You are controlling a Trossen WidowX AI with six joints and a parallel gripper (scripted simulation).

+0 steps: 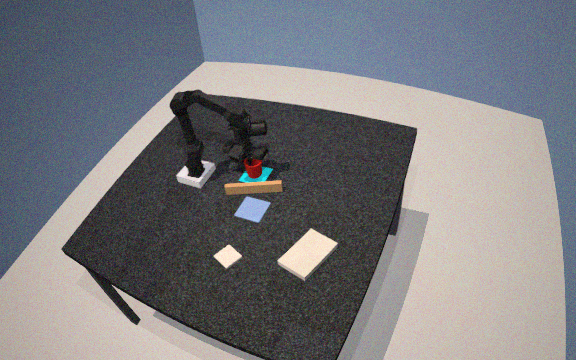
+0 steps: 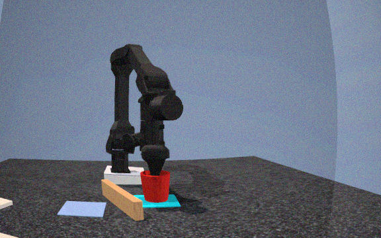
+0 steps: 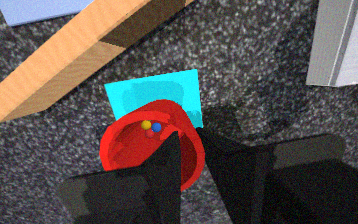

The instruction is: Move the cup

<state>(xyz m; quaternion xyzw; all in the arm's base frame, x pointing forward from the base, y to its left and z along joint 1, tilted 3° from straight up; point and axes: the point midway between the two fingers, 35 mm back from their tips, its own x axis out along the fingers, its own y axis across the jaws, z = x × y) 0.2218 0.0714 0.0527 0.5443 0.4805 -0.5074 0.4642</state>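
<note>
My gripper tip is 3 cm short of the red cup and 1 cm above it. The rest, counted from my gripper tip: cyan pad: 3 cm ahead, 5 cm below; then wooden bar: 6 cm ahead, 10 cm to the right, 3 cm below; then light blue pad: 9 cm ahead, 19 cm to the right, 5 cm below.
</note>
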